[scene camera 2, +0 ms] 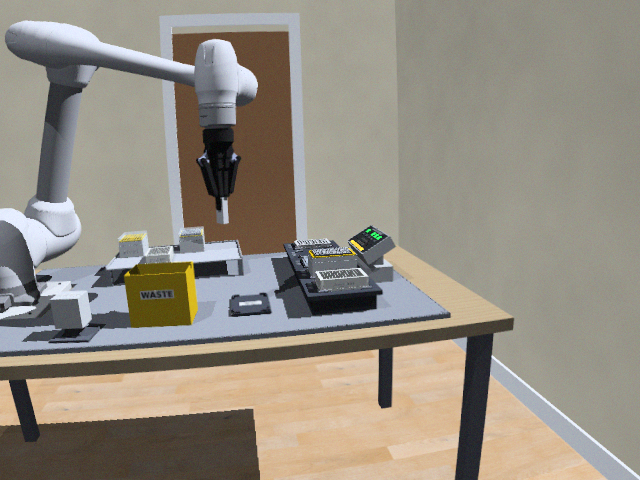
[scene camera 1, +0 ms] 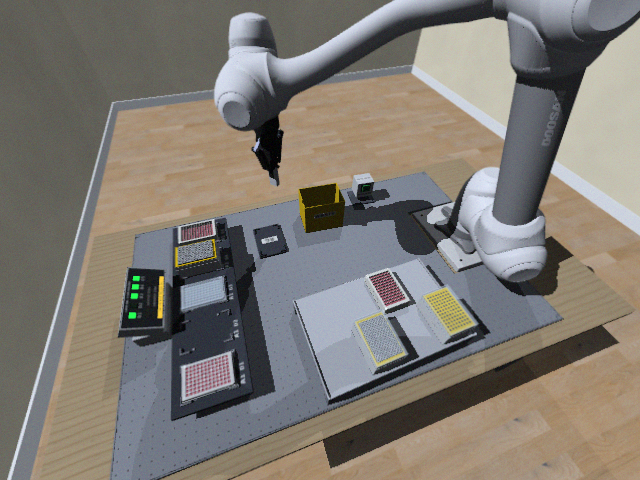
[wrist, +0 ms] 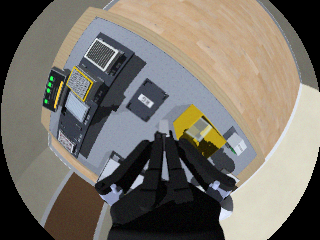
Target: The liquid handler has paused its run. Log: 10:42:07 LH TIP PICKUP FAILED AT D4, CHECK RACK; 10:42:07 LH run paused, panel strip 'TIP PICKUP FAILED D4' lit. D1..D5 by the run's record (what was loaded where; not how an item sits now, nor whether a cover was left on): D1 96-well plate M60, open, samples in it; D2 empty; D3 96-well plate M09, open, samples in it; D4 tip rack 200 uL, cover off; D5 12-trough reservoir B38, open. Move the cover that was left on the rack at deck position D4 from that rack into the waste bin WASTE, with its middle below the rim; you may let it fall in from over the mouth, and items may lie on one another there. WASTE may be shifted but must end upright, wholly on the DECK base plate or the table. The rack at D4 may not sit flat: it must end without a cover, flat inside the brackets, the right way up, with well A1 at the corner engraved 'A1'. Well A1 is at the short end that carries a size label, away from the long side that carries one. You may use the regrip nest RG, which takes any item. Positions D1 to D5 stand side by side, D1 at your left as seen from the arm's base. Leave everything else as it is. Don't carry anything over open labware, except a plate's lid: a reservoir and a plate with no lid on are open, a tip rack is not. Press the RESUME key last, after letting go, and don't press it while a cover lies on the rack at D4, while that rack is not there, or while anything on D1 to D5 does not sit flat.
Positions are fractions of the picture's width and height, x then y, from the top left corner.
Labels:
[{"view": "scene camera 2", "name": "my gripper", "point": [0.35, 0.47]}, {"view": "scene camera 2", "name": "yellow waste bin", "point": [0.24, 0.62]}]

